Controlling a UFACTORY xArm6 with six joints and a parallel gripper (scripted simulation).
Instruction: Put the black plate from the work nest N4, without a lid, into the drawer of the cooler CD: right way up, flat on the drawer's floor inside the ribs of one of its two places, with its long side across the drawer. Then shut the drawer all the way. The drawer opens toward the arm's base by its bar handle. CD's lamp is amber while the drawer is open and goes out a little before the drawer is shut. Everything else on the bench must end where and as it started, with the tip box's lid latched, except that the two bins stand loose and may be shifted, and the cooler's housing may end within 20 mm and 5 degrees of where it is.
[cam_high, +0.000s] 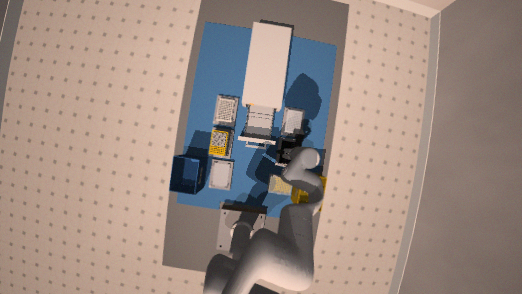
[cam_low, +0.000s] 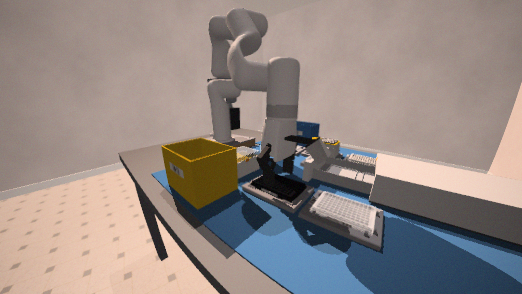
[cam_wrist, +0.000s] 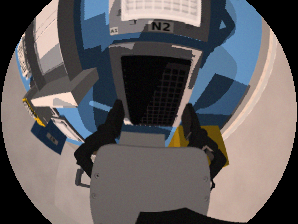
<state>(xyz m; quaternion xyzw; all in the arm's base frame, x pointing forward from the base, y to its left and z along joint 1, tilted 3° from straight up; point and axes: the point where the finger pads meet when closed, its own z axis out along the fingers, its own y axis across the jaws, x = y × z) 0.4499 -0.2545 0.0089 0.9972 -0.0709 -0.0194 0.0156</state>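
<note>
Now: the black plate 30 mm below my hand. The rest, counted from my hand: cooler CD 310 mm ahead, 150 mm to the left, 20 mm below; yellow bin 200 mm behind, 100 mm to the right, 10 mm below; drawer 180 mm ahead, 160 mm to the left, 20 mm below.
</note>
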